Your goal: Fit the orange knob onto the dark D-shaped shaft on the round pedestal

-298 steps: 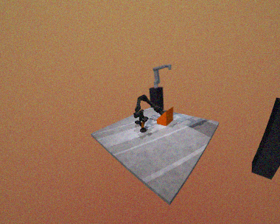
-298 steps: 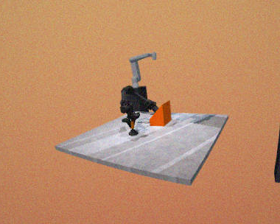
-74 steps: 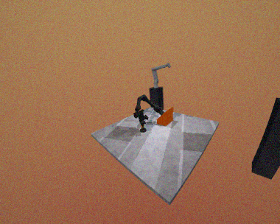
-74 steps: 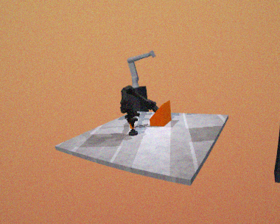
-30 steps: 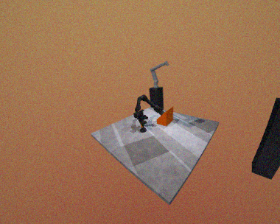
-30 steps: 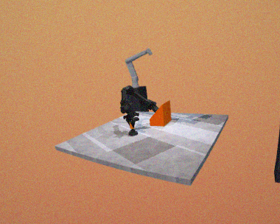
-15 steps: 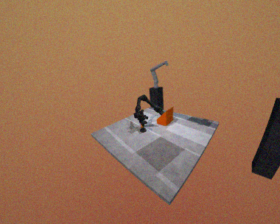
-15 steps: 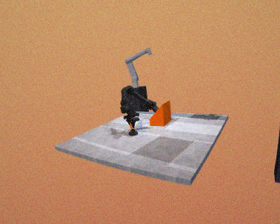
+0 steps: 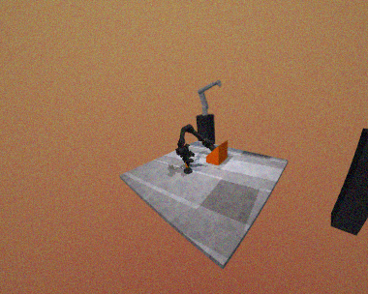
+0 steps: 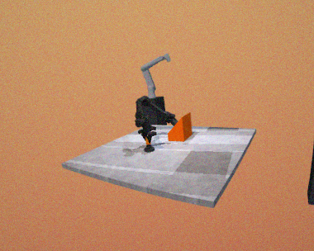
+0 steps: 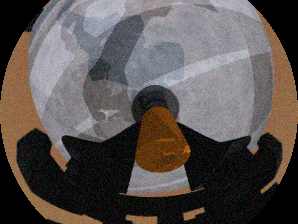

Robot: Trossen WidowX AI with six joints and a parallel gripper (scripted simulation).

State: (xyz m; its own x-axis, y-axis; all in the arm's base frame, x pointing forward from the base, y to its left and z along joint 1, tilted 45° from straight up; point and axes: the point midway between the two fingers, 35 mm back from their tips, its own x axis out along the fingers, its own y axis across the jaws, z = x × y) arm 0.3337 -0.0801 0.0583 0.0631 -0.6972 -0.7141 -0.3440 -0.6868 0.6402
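The orange knob is 20 mm above my gripper tip. Also, from my gripper tip: dark pedestal 40 mm below.
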